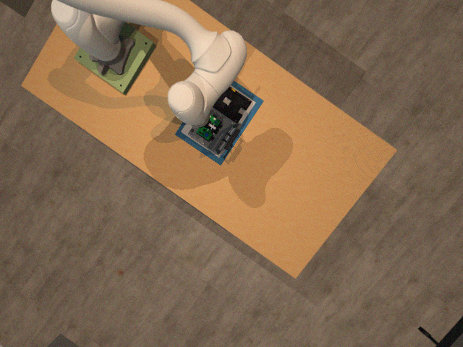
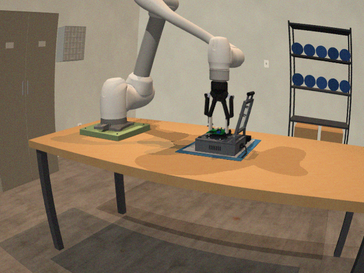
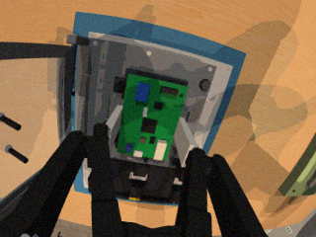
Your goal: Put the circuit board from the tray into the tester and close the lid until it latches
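The green circuit board lies 2 cm below my hand. Round my hand: lid 12 cm ahead, 2 cm to the right, 8 cm above; then latch hook 5 cm behind, 7 cm to the left, 2 cm below; then grey tester 4 cm ahead, 3 cm to the left, 1 cm above.
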